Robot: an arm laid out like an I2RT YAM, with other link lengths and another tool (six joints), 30 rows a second.
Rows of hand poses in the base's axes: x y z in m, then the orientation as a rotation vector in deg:
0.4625, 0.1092, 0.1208, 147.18, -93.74, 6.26
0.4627, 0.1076, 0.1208, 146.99, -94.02, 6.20
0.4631, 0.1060, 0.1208, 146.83, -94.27, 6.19
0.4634, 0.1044, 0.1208, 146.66, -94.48, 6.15
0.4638, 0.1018, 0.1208, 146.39, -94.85, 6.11
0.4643, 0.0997, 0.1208, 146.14, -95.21, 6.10
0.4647, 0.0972, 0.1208, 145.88, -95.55, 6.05
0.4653, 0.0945, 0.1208, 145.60, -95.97, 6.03
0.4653, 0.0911, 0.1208, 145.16, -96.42, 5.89
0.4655, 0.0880, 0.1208, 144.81, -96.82, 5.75
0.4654, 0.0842, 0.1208, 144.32, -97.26, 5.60
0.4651, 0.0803, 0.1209, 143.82, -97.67, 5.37
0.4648, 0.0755, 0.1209, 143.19, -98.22, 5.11
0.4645, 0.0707, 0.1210, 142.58, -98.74, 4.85
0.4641, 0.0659, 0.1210, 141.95, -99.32, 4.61
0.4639, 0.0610, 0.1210, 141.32, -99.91, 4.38
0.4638, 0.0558, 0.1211, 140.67, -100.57, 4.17
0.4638, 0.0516, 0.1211, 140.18, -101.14, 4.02
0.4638, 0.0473, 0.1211, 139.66, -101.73, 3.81
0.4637, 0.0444, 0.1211, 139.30, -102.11, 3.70
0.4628, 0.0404, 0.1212, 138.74, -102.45, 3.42
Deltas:
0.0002, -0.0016, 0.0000, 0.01, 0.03, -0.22
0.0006, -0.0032, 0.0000, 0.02, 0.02, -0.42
0.0009, -0.0048, 0.0000, 0.01, 0.05, -0.60
0.0013, -0.0074, 0.0000, 0.00, 0.07, -0.90
0.0018, -0.0095, 0.0000, -0.01, 0.06, -1.19
0.0022, -0.0120, 0.0000, -0.02, 0.09, -1.47
0.0028, -0.0147, 0.0000, -0.01, 0.08, -1.80
0.0028, -0.0181, 0.0000, -0.07, 0.20, -2.21
0.0030, -0.0212, 0.0000, -0.08, 0.30, -2.56
0.0029, -0.0250, 0.0000, -0.17, 0.44, -2.99
0.0026, -0.0289, 0.0001, -0.25, 0.64, -3.41
0.0023, -0.0337, 0.0001, -0.34, 0.87, -3.96
0.0020, -0.0385, 0.0002, -0.43, 1.10, -4.49
0.0016, -0.0433, 0.0002, -0.51, 1.30, -5.05
0.0014, -0.0482, 0.0002, -0.58, 1.49, -5.62
0.0013, -0.0534, 0.0003, -0.64, 1.65, -6.24
0.0013, -0.0576, 0.0003, -0.64, 1.74, -6.74
0.0013, -0.0619, 0.0003, -0.63, 1.87, -7.26
0.0012, -0.0648, 0.0003, -0.65, 1.94, -7.61
0.0003, -0.0688, 0.0004, -0.77, 2.21, -8.03

